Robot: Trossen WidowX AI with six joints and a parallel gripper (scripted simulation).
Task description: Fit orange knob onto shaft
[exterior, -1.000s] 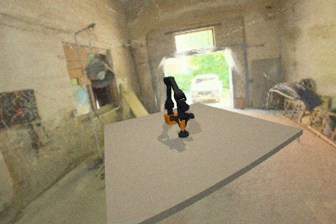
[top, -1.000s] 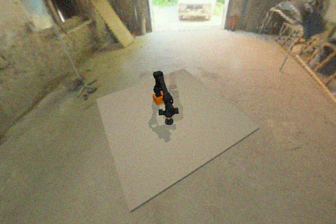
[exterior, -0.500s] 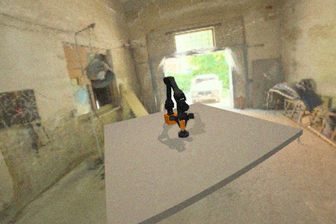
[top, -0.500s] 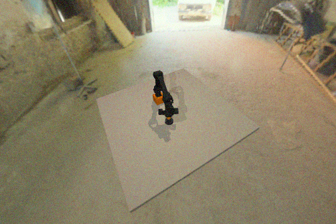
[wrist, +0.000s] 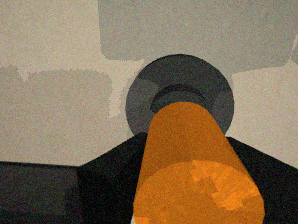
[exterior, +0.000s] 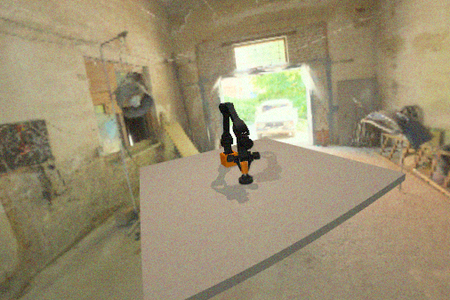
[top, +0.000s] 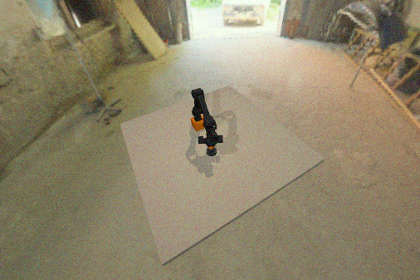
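Now: gripper tip 40 mm above the round black pedestal. The rest, counted from my gripper tip: orange knob 30 mm above.
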